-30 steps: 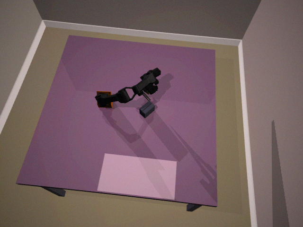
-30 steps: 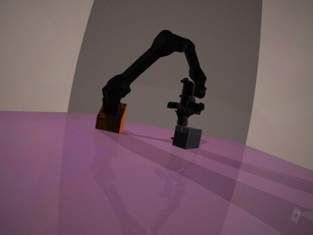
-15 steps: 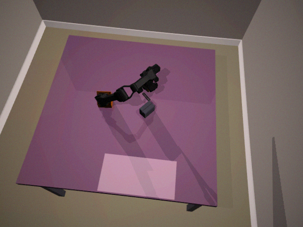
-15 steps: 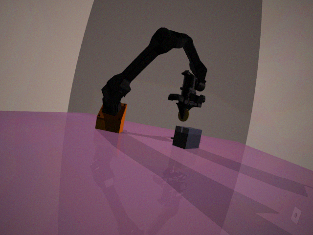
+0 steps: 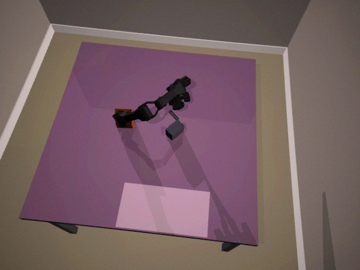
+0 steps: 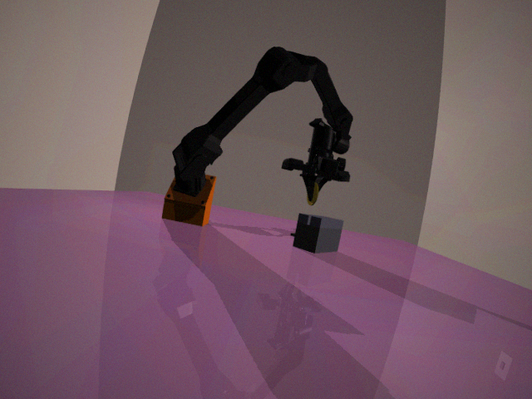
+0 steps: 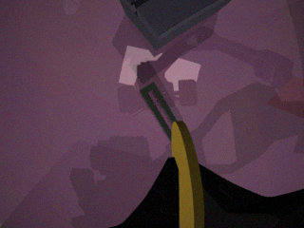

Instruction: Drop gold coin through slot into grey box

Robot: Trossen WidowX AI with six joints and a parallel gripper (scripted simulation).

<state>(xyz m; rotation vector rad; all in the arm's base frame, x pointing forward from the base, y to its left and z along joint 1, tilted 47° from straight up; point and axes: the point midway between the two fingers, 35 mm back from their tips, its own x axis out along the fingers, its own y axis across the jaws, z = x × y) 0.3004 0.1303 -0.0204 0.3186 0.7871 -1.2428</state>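
My gripper tip is 2 cm below the gold coin.
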